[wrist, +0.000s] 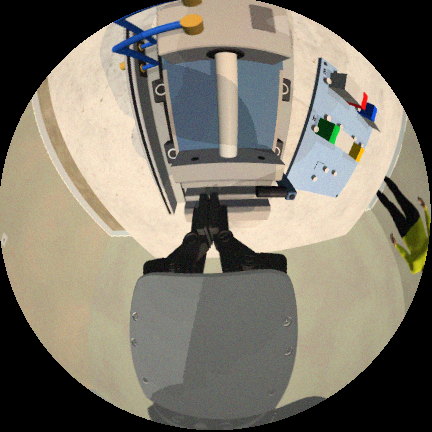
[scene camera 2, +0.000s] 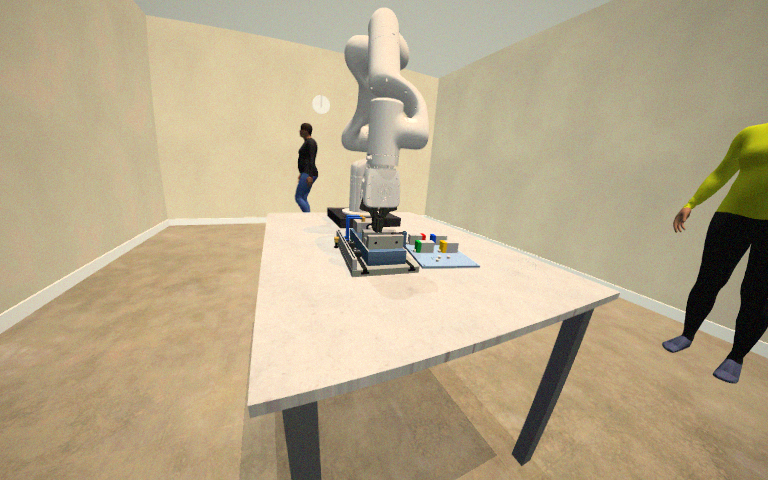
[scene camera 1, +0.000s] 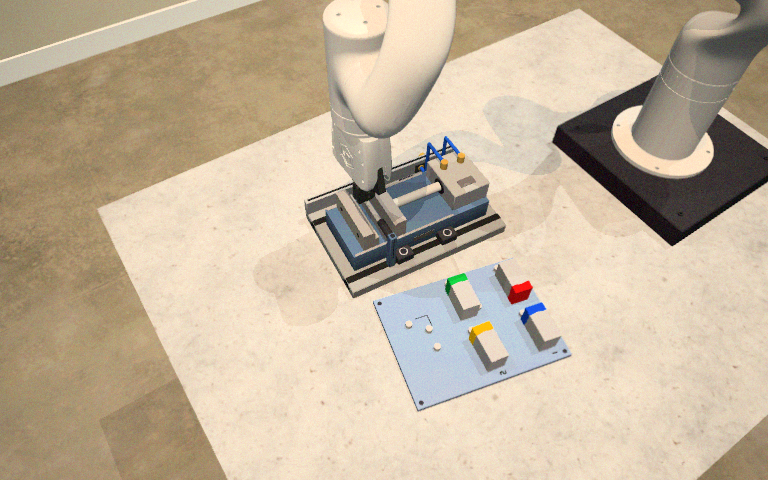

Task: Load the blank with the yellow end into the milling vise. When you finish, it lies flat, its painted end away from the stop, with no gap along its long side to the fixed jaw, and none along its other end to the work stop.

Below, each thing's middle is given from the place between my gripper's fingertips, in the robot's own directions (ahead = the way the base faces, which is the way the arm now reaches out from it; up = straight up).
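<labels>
My hand is 30 mm past the moving jaw [scene camera 1: 385, 206], 10 mm to the right of it and 20 mm above it. The fixed jaw [scene camera 1: 352, 215] is 20 mm ahead of my hand, 20 mm to the left of it and 20 mm below it, while the white vise rod [wrist: 225, 62] is 90 mm behind my hand, 10 mm to the left of it and 20 mm below it. The vise cylinder block [scene camera 1: 455, 196] is 170 mm behind my hand and 20 mm below it. Going by their middles, of the things named here the vise cylinder block is the farthest from my hand.
</labels>
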